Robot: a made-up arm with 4 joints.
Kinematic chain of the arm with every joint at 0, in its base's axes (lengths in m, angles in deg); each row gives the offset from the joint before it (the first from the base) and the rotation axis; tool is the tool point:
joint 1: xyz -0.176 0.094 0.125 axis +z
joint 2: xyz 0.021 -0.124 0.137 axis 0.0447 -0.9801 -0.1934
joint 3: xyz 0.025 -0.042 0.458 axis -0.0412 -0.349 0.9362
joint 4: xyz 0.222 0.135 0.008 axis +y
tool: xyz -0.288 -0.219 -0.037
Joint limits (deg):
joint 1: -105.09..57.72
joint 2: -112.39..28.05
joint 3: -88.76..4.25
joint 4: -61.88..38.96
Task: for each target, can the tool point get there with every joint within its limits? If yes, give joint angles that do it. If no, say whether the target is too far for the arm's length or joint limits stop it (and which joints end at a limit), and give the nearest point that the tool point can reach.
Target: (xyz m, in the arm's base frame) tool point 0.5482 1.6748 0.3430
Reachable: no: too far | nearest point 0.2265 0.6157 0.2783 | short by 1.109 m
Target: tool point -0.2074 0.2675 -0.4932
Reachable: no: joint limits stop it (at a limit: joint 1, joint 2, joint 3, joint 4) | nearest point 0.0462 0.1515 0.0273 | short by 0.591 m
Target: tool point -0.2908 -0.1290 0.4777
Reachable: yes | joints -55.03 -36.39 -51.46 -49.19
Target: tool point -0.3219 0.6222 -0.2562
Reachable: no: joint limits stop it (at a limit: joint 1, joint 2, joint 3) | nearest point 0.1010 0.5713 0.0972 | short by 0.553 m
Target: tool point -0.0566 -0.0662 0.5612
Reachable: yes | joints 26.60 -17.72 -50.36 -34.12
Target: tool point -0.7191 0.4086 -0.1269
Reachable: no: joint limits stop it (at a limit: joint 1, joint 2, joint 4) | nearest point -0.3957 -0.0293 0.0547 | short by 0.574 m
